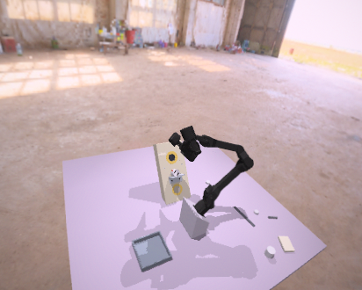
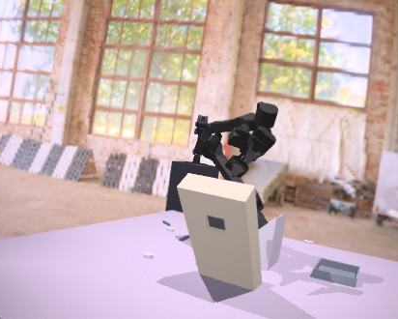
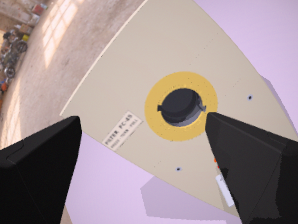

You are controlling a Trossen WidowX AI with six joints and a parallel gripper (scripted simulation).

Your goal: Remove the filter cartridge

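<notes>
Now: gripper tip 3 cm past the round filter cartridge and 17 cm above it. The rest, counted from my gripper tip: tan block 59 cm behind, 48 cm to the right, 33 cm below; then beige service panel 2 cm ahead, 19 cm below; then tray 39 cm behind, 24 cm to the left, 33 cm below.
</notes>
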